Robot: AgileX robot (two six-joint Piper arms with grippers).
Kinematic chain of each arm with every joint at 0, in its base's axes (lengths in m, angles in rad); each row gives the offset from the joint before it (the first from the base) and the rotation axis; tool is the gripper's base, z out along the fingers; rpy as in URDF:
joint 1: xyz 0 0 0.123 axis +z
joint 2: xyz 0 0 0 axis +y
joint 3: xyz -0.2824 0 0.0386 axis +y
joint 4: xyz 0.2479 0 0.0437 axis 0.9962 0 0.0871
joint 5: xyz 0 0 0 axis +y
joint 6: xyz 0.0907 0 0.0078 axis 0.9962 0 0.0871
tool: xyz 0 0 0 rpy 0 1.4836 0
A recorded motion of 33 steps. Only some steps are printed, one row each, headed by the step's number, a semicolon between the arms.
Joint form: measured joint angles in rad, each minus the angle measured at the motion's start. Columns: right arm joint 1, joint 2, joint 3, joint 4, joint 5, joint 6; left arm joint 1, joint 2, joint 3, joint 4, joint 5, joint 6.
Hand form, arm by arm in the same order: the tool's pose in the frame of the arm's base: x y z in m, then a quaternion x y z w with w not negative. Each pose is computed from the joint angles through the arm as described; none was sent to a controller.
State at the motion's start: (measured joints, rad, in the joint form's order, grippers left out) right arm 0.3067 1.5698 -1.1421 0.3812 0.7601 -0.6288; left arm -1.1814 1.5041 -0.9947 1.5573 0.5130 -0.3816
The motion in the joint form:
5: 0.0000 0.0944 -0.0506 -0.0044 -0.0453 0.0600; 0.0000 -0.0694 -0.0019 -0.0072 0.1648 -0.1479
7: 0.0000 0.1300 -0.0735 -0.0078 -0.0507 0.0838; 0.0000 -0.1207 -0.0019 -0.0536 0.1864 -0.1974
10: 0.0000 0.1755 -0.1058 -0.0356 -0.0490 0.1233; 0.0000 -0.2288 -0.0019 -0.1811 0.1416 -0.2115
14: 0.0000 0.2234 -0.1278 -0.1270 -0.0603 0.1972; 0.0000 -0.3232 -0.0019 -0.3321 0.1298 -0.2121
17: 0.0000 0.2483 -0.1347 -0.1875 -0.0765 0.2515; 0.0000 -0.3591 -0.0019 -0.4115 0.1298 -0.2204
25: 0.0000 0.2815 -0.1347 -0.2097 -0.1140 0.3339; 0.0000 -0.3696 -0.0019 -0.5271 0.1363 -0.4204
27: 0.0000 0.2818 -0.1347 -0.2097 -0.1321 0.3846; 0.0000 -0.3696 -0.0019 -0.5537 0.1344 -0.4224
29: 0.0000 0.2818 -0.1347 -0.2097 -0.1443 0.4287; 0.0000 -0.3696 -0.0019 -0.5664 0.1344 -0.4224
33: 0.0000 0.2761 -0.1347 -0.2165 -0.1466 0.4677; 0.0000 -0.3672 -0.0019 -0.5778 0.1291 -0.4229
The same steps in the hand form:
5: 0.3254 0.1261 0.2496 -0.30630 0.91119 0.12111 0.24748; 0.1702 -0.2642 0.3170 0.60662 0.52152 0.22863 0.55476
7: 0.3334 0.1283 0.2437 -0.29554 0.91597 0.12213 0.24235; 0.1668 -0.2523 0.3303 0.56833 0.55726 0.20381 0.57002
10: 0.3434 0.1299 0.2357 -0.28567 0.92251 0.11596 0.23219; 0.1544 -0.2326 0.3539 0.52909 0.59443 0.12882 0.59171
14: 0.3536 0.1275 0.2230 -0.27761 0.93114 0.08708 0.21986; 0.1428 -0.2124 0.3709 0.48670 0.63480 0.06027 0.59709
17: 0.3590 0.1253 0.2154 -0.26939 0.93593 0.06816 0.21639; 0.1377 -0.2044 0.3757 0.46444 0.65736 0.02506 0.59291
25: 0.3651 0.1255 0.2038 -0.23509 0.94539 0.06645 0.21577; 0.1341 -0.2023 0.3725 0.37480 0.73150 -0.06883 0.56541
27: 0.3666 0.1257 0.2044 -0.20995 0.94932 0.07165 0.22268; 0.1333 -0.2027 0.3713 0.37017 0.73824 -0.07805 0.55847
29: 0.3676 0.1258 0.2049 -0.18824 0.95247 0.07651 0.22697; 0.1330 -0.2028 0.3707 0.36812 0.74143 -0.08182 0.55504
33: 0.3674 0.1254 0.2072 -0.17176 0.95478 0.07877 0.22955; 0.1327 -0.2039 0.3698 0.36755 0.74353 -0.08677 0.55185

